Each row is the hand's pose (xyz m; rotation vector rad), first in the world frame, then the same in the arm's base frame.
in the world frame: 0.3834 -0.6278 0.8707 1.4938 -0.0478 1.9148
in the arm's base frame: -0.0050 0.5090 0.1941 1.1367 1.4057 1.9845
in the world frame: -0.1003 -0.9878 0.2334 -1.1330 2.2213 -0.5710
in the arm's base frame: 0.0205 -0.3669 0.1509 -2.3596 1.3997 -1.0366
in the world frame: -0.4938 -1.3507 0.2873 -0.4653 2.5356 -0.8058
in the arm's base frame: -0.0070 -0.7151 0.5601 -1.7004 1.7368 -1.4042
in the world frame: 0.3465 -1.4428 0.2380 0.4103 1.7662 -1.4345
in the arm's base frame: 0.6481 -0.2897 0.2332 -0.7651 1.0908 -1.4011
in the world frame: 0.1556 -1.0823 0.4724 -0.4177 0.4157 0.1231
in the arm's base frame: 0.2234 -0.0905 0.2690 -1.3597 0.4121 0.7984
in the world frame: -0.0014 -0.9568 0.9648 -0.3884 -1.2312 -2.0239
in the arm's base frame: -0.0570 0.2078 0.6085 -0.3156 -1.7022 -0.7679
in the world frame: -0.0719 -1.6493 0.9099 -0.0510 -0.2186 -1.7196
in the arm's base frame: 0.3888 -0.1620 0.9984 -0.5932 -0.6947 -0.7363
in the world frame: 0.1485 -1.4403 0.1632 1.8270 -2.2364 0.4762
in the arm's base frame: 0.5219 -0.4574 0.2603 2.0668 -0.8686 1.1029
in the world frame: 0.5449 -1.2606 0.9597 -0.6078 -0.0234 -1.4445
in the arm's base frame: 0.5353 0.4007 0.5558 -1.1818 -0.6763 -0.5467
